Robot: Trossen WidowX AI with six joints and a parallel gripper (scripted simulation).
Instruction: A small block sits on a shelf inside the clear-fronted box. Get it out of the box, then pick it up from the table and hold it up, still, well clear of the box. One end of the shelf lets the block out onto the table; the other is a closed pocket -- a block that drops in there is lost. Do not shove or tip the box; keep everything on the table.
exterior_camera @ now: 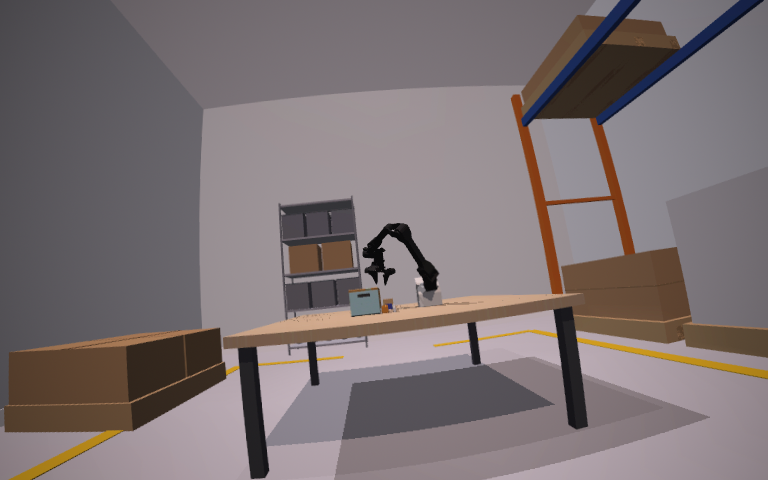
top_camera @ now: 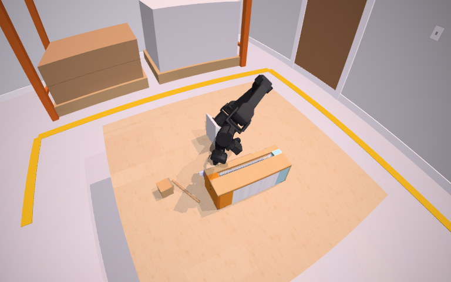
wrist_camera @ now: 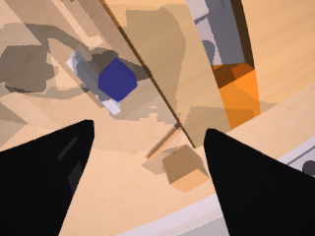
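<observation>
Right now my gripper tip is 30 mm past the blue block, 20 mm to the left of it and 130 mm above it. Round my gripper tip: clear-fronted box (60 mm ahead, 130 mm to the left, 90 mm below); then wooden cube (60 mm behind, 240 mm to the right, 120 mm below); then thin wooden stick (10 mm behind, 160 mm to the right, 150 mm below).
</observation>
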